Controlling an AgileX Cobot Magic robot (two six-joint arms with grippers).
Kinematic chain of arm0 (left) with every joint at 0, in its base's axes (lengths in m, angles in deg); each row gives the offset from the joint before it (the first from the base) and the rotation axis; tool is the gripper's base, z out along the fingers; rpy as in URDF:
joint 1: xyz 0 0 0.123 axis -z
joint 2: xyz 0 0 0 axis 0.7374 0.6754 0
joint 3: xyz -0.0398 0.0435 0.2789 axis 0.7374 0.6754 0
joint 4: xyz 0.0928 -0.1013 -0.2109 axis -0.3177 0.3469 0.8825
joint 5: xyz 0 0 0 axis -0.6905 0.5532 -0.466
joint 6: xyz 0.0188 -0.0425 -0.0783 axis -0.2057 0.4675 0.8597
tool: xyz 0 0 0 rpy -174.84 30.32 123.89
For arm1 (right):
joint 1: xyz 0 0 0.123 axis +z
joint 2: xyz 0 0 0 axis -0.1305 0.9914 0
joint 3: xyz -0.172 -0.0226 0.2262 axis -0.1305 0.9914 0
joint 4: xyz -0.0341 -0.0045 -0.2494 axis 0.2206 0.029 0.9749
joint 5: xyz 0 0 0 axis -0.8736 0.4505 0.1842
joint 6: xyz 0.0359 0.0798 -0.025 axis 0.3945 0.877 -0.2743
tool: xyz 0 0 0 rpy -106.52 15.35 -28.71
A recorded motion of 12 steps. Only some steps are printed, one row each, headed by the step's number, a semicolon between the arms.
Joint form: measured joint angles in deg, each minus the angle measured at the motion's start. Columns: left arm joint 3, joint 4, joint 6, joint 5, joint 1, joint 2; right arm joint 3, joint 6, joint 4, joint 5, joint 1, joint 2.
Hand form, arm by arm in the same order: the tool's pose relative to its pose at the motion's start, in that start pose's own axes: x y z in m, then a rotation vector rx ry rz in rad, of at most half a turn. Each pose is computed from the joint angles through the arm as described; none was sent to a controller.
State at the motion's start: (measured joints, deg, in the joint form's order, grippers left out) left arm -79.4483 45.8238 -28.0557 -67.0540 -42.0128 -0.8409; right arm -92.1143 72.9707 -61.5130 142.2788 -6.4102 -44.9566
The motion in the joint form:
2: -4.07 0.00 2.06 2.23 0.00 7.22; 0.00 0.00 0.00 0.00 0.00 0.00
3: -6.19 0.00 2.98 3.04 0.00 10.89; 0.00 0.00 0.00 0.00 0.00 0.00
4: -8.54 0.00 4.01 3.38 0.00 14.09; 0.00 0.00 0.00 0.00 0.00 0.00
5: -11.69 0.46 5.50 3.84 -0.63 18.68; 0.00 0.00 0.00 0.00 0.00 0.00
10: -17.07 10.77 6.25 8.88 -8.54 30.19; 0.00 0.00 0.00 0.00 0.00 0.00
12: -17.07 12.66 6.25 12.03 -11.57 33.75; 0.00 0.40 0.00 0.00 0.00 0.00
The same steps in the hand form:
2: -0.0053 -0.0248 0.0327 0.0082 0.0169 -0.0088; 0.0000 0.0000 0.0000 0.0000 0.0000 0.0000
3: -0.0062 -0.0368 0.0500 0.0085 0.0289 -0.0117; 0.0000 0.0000 0.0000 0.0000 0.0000 0.0000
4: -0.0080 -0.0468 0.0640 0.0071 0.0368 -0.0224; 0.0000 0.0000 0.0000 0.0000 0.0000 0.0000
5: -0.0088 -0.0579 0.0868 -0.0025 0.0550 -0.0466; 0.0000 0.0000 0.0000 0.0000 0.0000 0.0000
10: -0.0014 -0.0540 0.1692 -0.0113 0.1674 -0.2086; 0.0000 0.0000 0.0000 0.0000 0.0000 0.0000
12: 0.0064 -0.0438 0.2008 -0.0269 0.1884 -0.2438; 0.0000 0.0000 0.0000 0.0000 0.0000 0.0070

